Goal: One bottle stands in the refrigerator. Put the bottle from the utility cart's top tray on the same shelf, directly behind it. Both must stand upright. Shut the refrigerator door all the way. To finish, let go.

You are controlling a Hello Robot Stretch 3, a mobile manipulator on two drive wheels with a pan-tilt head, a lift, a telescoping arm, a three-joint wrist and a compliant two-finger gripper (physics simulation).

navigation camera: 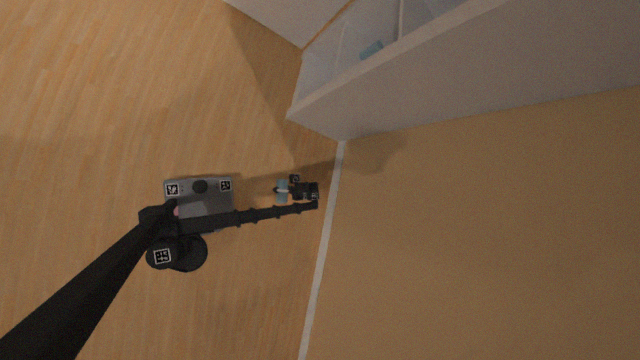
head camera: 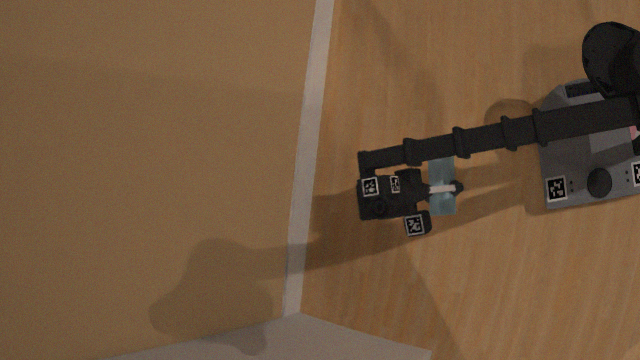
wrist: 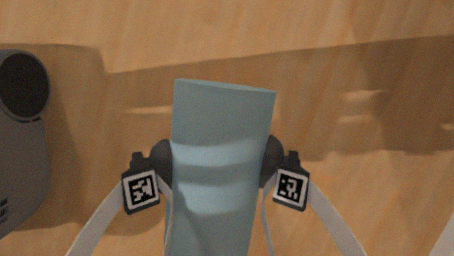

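Where they show: gripper, between the fingertips: (navigation camera: pixel 281 188) (wrist: pixel 216 155); robot's base, origin of its link: (navigation camera: pixel 199 185) (head camera: pixel 597 181).
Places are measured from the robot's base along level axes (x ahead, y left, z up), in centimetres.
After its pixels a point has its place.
My gripper (head camera: pixel 453 188) @[x -4.3, y -44.6, z 20.9 cm] (navigation camera: pixel 278 190) @[x -4.3, y -44.6, z 20.9 cm] (wrist: pixel 216 155) @[x -4.3, y -44.6, z 20.9 cm] is shut on a teal bottle (head camera: pixel 442 206) @[x -0.7, y -43.7, z 25.8 cm] (navigation camera: pixel 282 198) @[x -10.0, y -43.1, z 25.4 cm] (wrist: pixel 217 125) @[x -0.9, y -44.5, z 25.9 cm], with one finger on each side. In the head and navigation views this bottle shows side-on from above, so it looks tilted to about level, not upright. The refrigerator (navigation camera: pixel 445 82) @[x 39.8, y -82.3, z 101.1 cm] (head camera: pixel 280 335) @[x 34.1, y -101.8, z 23.9 cm] is at the top right of the navigation view and the lower edge of the head view. Its white door (navigation camera: pixel 300 17) @[x 109.3, y -58.4, z 29.1 cm] stands open. Another teal bottle (navigation camera: pixel 371 50) @[x 76.6, y -87.3, z 61.7 cm] shows inside, partly hidden by the cabinet's edge. The gripper is outside the refrigerator. The utility cart does not show.
My mobile base (head camera: pixel 570 165) @[x -5.3, y -8.0, z 16.0 cm] (navigation camera: pixel 200 200) @[x -7.0, y 0.4, z 15.9 cm] (wrist: pixel 22 160) @[x -10.4, y -17.0, z 7.6 cm] stands on the wood floor, with the arm (head camera: pixel 480 137) @[x -10.6, y -22.8, z 56.6 cm] (navigation camera: pixel 255 215) @[x -10.0, y -17.6, z 57.4 cm] stretched out from it. A white strip (head camera: pixel 307 150) @[x -24.7, y -96.2, z 5.1 cm] (navigation camera: pixel 325 235) @[x -49.8, y -88.9, z 5.2 cm] runs along a tan surface (head camera: pixel 150 150) @[x -22.5, y -98.2, z 67.3 cm] (navigation camera: pixel 450 225) @[x -24.0, y -97.8, z 97.0 cm] just beyond the wrist, reaching the refrigerator's corner.
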